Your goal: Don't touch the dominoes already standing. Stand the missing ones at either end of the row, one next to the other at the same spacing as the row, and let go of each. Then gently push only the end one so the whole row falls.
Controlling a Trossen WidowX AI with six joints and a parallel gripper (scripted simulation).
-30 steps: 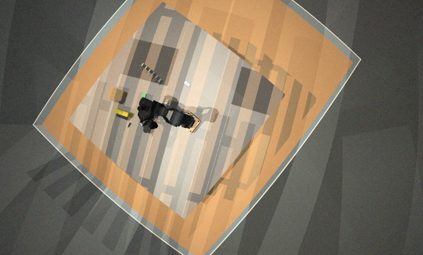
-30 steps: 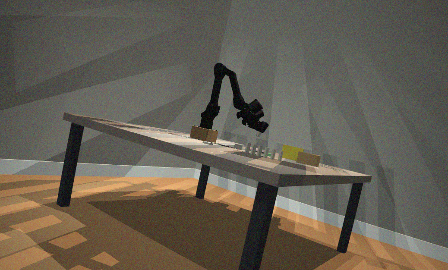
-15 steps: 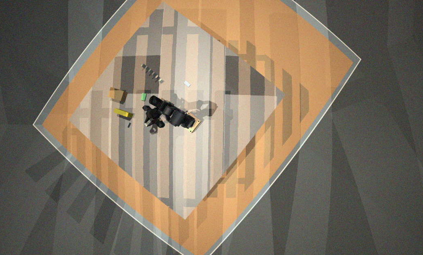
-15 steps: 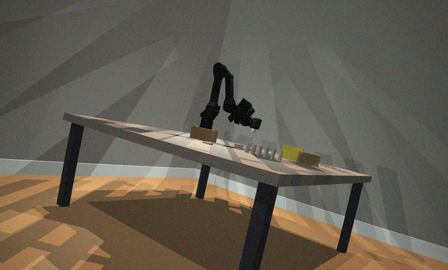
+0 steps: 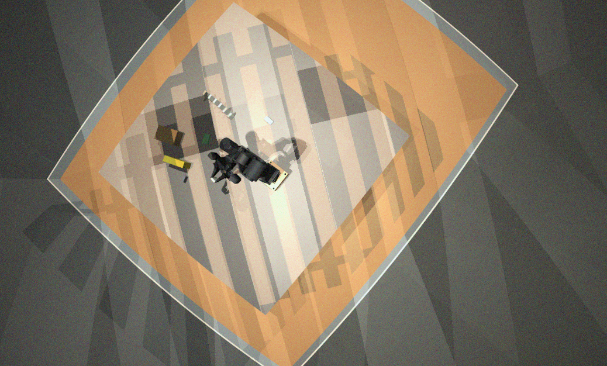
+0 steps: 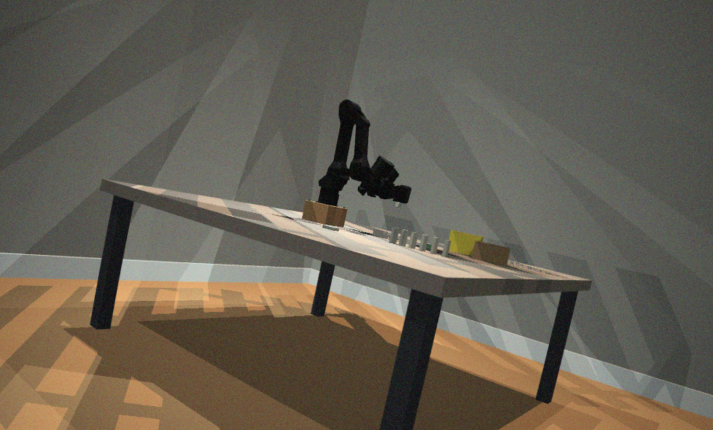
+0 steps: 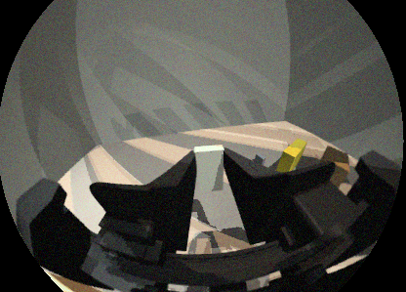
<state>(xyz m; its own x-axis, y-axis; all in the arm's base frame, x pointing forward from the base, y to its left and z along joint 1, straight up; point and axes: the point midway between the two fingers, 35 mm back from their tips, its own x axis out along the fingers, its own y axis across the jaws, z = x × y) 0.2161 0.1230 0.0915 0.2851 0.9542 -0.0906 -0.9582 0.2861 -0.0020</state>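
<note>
Now: gripper tip 20 cm short of the small dark piece, 15 cm above it and 10 cm to the right of it. Also, from my gripper tip: yellow block (27 cm ahead, 12 cm below, 3 cm to the left); then brown box (39 cm ahead, 13 cm below, 7 cm to the right); then green block (20 cm ahead, 15 cm to the right, 15 cm below).
</note>
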